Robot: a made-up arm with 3 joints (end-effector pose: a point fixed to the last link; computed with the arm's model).
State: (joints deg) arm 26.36 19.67 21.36
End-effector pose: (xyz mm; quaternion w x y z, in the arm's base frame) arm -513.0 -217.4 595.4 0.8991 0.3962 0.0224 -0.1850
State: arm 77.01 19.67 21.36
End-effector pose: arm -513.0 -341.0 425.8 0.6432 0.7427 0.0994 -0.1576
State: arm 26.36 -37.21 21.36
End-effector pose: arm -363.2 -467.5 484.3 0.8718 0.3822 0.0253 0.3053
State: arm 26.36 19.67 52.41
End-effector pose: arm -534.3 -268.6 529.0 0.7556 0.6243 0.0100 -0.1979
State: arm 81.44 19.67 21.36
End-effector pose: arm -513.0 -343.8 407.1 0.6140 0.7670 0.1054 -0.1537
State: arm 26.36 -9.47 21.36
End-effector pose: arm -470.8 -363.3 531.6 0.9131 0.4013 0.0247 0.0682
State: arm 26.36 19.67 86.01
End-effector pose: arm -552.5 -276.0 437.6 0.5386 0.8195 -0.0043 -0.1957
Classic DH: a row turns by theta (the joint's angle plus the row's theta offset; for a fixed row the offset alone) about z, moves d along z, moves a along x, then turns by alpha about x. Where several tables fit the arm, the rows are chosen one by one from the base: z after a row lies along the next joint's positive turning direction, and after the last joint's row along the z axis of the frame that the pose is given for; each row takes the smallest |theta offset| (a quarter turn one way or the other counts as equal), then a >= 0, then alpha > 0; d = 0 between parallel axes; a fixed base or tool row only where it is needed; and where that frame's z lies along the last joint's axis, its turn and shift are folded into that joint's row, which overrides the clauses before.
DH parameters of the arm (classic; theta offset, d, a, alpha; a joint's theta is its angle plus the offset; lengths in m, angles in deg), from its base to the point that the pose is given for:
base (fixed): -90 0.38 0.1 -90
joint 1: -3.04 -0.1904 0.021 -91.18
joint 2: -6.57 -0.0543 0.0394 85.48
joint 3: 2.91 -0.3154 -0.0317 96.03
tool (fixed): 83.72 0.1595 0 0

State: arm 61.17 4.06 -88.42
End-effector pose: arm -526.7 -112.8 488.7 0.9706 -0.2303 -0.0690 0.0133
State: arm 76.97 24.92 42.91
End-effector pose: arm -531.5 -324.1 398.3 0.4837 0.8419 0.1067 -0.2143
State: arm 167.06 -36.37 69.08
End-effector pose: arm -302.0 215.4 121.4 0.4246 -0.8498 0.1620 -0.2672
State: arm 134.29 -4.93 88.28
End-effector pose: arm -470.8 -0.7 93.0 0.3519 -0.9289 -0.0819 -0.0815
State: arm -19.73 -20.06 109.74
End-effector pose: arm -398.8 -399.9 563.4 0.7032 0.6714 0.2317 -0.0319
